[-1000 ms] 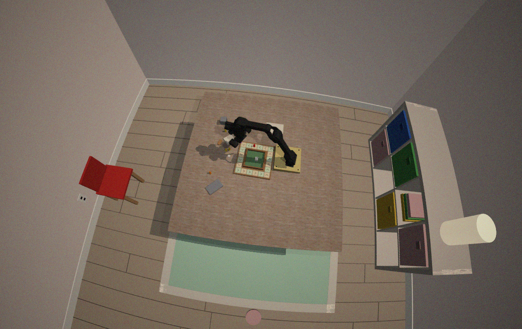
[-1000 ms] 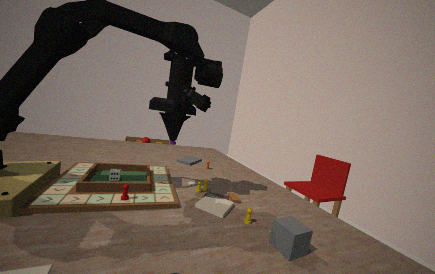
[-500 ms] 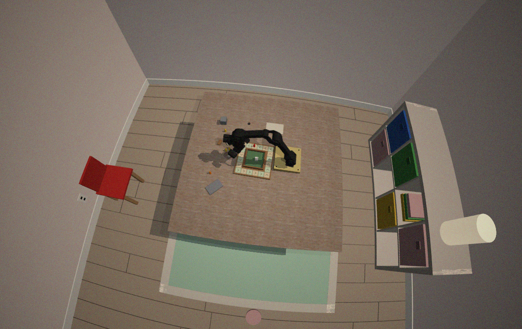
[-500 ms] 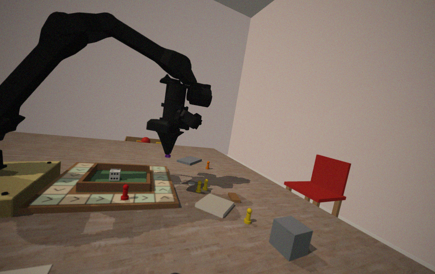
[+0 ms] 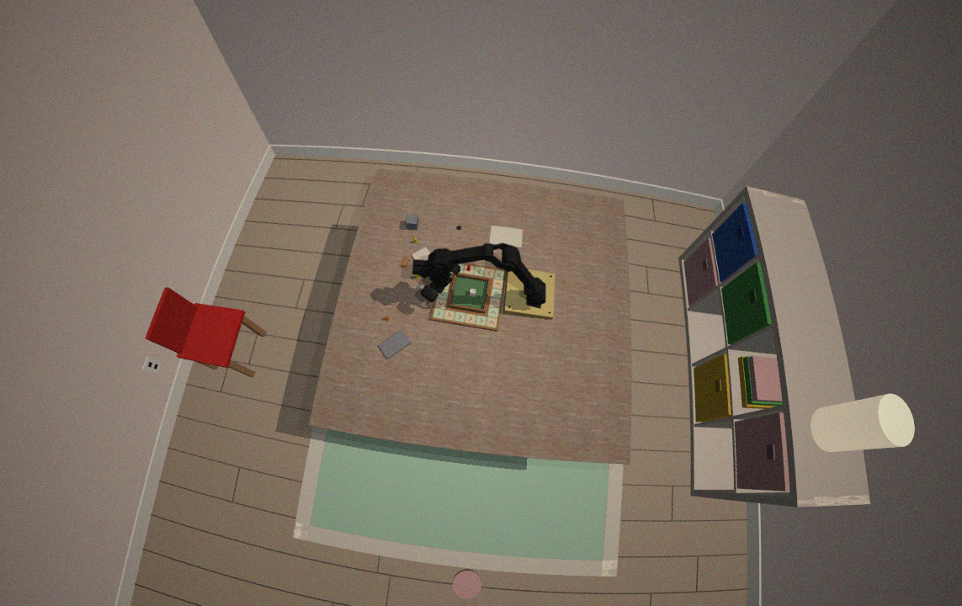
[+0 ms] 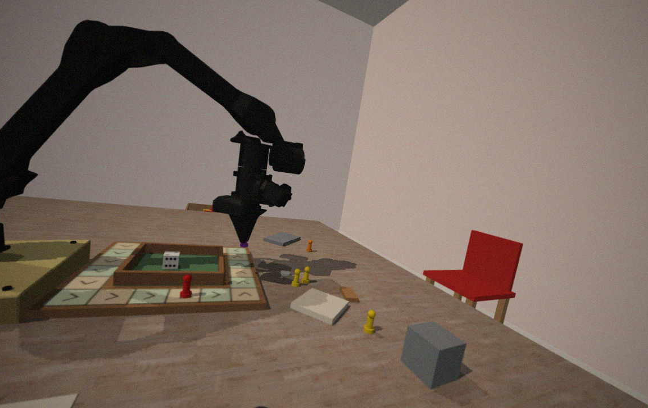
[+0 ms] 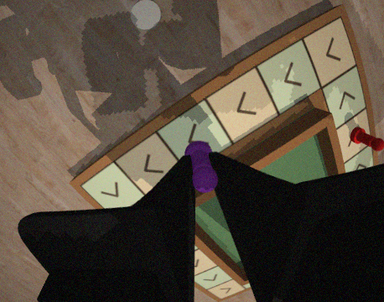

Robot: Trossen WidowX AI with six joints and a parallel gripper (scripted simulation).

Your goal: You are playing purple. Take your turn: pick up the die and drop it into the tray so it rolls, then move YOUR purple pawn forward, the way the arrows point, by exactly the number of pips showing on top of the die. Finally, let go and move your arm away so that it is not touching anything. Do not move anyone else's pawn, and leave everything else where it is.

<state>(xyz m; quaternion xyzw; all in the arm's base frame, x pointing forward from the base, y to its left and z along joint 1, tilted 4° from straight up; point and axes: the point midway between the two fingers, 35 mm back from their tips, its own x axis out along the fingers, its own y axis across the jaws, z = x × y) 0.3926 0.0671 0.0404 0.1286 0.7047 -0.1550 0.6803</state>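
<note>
The green sunken tray is 11 cm behind my gripper tip, 5 cm below it and 3 cm to the right of it. The rest, counted from my gripper tip: white die 13 cm behind, 4 cm below, 3 cm to the right; then red pawn 14 cm to the right, 8 cm behind, 3 cm below; then purple pawn 1 cm above.
</note>
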